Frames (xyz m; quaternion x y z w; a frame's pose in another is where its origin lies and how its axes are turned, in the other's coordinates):
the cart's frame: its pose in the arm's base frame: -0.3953 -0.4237 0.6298 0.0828 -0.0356 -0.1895 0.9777
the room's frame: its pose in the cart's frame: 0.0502 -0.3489 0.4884 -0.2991 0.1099 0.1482 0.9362
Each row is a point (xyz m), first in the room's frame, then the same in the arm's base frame.
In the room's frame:
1: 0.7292 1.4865 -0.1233
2: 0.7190 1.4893 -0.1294
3: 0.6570 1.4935 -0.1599
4: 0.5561 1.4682 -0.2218
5: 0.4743 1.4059 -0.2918
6: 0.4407 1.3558 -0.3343
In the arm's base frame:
1: 0.1797 0.4012 0.1946
2: 0.1684 0.4026 0.1902
3: 0.1009 0.4019 0.1748
4: -0.0125 0.3666 0.1515
5: -0.1101 0.2921 0.1314
6: -0.1540 0.2338 0.1206

